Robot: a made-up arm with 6 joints. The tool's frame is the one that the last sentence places. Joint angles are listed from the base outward.
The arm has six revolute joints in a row. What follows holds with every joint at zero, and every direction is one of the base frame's. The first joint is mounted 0.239 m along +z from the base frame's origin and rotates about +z. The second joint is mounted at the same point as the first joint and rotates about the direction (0, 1, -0.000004). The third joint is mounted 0.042 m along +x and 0.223 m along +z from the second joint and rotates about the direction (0, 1, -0.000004). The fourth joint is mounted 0.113 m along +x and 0.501 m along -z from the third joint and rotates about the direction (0, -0.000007, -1). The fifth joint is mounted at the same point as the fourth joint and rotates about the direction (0, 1, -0.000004). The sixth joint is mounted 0.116 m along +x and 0.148 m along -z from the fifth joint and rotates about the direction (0, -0.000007, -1). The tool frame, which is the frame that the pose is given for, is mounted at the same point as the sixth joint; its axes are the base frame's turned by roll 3.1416, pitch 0 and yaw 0 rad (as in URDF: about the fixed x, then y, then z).
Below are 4 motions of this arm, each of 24 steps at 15 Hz.
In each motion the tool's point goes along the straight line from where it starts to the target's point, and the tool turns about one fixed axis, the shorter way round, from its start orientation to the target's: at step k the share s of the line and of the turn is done. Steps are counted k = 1, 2, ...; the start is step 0. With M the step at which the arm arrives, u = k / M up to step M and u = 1 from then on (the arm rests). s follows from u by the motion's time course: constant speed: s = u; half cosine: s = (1 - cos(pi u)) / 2; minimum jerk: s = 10 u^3 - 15 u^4 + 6 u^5.
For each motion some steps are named. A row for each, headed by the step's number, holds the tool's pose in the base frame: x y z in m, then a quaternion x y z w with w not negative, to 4 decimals.
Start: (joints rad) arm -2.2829 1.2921 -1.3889 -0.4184 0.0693 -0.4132
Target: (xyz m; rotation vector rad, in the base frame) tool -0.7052 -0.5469 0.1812 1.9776 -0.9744 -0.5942
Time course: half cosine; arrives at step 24
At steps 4, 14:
4: -0.3205 -0.4144 -0.3362 0.7573 -0.6508 -0.0296 0.0452
14: -0.5524 -0.4943 -0.0243 0.7999 -0.5085 -0.1588 0.2764

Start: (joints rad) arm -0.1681 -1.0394 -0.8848 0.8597 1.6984 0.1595
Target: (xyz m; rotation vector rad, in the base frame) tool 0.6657 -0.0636 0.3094 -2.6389 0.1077 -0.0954
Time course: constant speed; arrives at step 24
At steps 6, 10, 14, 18, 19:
6: 0.4677 0.0261 0.5288 -0.9253 0.0470 -0.0871 0.3660
10: 0.5117 0.0062 0.4801 -0.9363 0.0454 -0.0756 0.3400
14: 0.5557 -0.0138 0.4313 -0.9463 0.0438 -0.0641 0.3137
18: 0.5997 -0.0337 0.3825 -0.9555 0.0421 -0.0525 0.2872
19: 0.6107 -0.0387 0.3704 -0.9577 0.0417 -0.0496 0.2805

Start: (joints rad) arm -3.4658 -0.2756 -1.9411 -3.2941 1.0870 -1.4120
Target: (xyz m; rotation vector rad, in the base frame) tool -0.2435 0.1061 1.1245 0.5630 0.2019 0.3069
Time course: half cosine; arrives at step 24
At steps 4, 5, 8, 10, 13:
4: -0.3761 0.1165 1.0278 0.1155 -0.0055 0.5844 0.8032
5: -0.3710 0.1161 1.0316 0.1226 -0.0013 0.5696 0.8127
8: -0.3501 0.1145 1.0468 0.1507 0.0157 0.5076 0.8482
10: -0.3330 0.1131 1.0593 0.1731 0.0297 0.4543 0.8734
13: -0.3053 0.1109 1.0795 0.2077 0.0519 0.3643 0.9063

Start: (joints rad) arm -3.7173 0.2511 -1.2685 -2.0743 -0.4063 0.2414
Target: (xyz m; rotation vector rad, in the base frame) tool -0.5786 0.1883 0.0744 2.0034 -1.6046 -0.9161
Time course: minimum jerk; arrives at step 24
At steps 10, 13, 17, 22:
10: -0.5899 0.2053 0.1318 0.6440 -0.6460 -0.3181 0.2584
13: -0.5859 0.1993 0.1115 0.6716 -0.6222 -0.3224 0.2405
17: -0.5812 0.1923 0.0878 0.7025 -0.5931 -0.3268 0.2190
22: -0.5787 0.1884 0.0748 0.7187 -0.5766 -0.3288 0.2070

